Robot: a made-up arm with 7 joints. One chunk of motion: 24 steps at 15 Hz.
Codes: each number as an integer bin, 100 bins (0 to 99) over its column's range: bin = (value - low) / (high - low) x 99, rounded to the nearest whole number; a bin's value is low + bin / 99 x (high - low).
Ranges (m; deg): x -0.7..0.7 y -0.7..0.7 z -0.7..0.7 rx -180..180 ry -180..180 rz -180..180
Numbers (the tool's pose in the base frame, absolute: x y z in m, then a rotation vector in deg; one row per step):
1: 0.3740 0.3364 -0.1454 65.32 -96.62 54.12
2: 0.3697 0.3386 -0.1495 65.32 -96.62 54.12
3: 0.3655 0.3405 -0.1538 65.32 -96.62 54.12
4: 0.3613 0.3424 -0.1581 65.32 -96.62 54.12
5: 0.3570 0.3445 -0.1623 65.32 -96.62 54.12
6: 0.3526 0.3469 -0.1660 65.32 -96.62 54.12
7: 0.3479 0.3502 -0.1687 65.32 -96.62 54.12
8: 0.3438 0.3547 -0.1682 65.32 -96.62 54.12
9: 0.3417 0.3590 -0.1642 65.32 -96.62 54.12
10: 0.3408 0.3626 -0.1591 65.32 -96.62 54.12
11: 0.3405 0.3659 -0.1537 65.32 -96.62 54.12
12: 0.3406 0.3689 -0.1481 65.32 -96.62 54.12
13: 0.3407 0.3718 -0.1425 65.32 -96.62 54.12
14: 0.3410 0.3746 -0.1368 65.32 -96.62 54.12
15: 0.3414 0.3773 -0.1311 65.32 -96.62 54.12
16: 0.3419 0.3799 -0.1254 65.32 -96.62 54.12
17: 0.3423 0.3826 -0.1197 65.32 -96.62 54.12
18: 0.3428 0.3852 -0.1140 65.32 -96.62 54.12
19: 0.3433 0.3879 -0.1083 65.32 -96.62 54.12
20: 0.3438 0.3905 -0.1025 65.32 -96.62 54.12
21: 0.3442 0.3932 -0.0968 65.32 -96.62 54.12
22: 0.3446 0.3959 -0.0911 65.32 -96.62 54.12
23: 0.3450 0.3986 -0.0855 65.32 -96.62 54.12
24: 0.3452 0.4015 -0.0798 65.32 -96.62 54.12
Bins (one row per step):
1: 76 73 39 67 23 64
2: 76 73 39 67 23 64
3: 75 74 39 67 23 64
4: 75 74 38 67 23 64
5: 75 74 38 67 23 64
6: 74 74 38 67 23 64
7: 74 74 38 67 23 64
8: 74 75 38 67 23 64
9: 74 75 38 67 23 64
10: 74 75 38 67 23 64
11: 74 75 39 67 23 64
12: 74 76 39 67 23 64
13: 74 76 39 67 23 64
14: 74 76 40 67 23 64
15: 74 76 40 67 23 64
16: 74 76 41 67 23 64
17: 74 77 41 67 23 64
18: 74 77 41 67 23 64
19: 74 77 42 67 23 64
20: 74 77 42 67 23 64
21: 74 77 43 67 23 64
22: 74 77 43 67 23 64
23: 74 78 43 67 23 64
24: 74 78 44 67 23 64

